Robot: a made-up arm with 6 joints. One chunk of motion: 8 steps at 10 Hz.
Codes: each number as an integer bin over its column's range. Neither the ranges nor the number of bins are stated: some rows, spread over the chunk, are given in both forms.
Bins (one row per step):
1: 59 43 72 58 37 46
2: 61 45 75 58 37 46
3: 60 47 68 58 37 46
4: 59 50 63 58 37 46
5: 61 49 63 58 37 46
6: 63 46 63 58 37 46
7: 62 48 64 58 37 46
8: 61 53 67 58 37 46
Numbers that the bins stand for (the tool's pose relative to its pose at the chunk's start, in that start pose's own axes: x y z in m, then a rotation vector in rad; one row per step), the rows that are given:
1: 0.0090 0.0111 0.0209 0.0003 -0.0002 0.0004
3: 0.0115 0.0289 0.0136 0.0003 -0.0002 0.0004
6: 0.0191 0.0244 0.0045 0.0003 -0.0002 0.0004
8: 0.0140 0.0556 0.0118 0.0003 -0.0002 0.0004
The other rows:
2: 0.0140 0.0200 0.0264 0.0003 -0.0002 0.0004
4: 0.0090 0.0422 0.0045 0.0003 -0.0002 0.0004
5: 0.0140 0.0378 0.0045 0.0003 -0.0002 0.0004
7: 0.0166 0.0333 0.0064 0.0003 -0.0002 0.0004

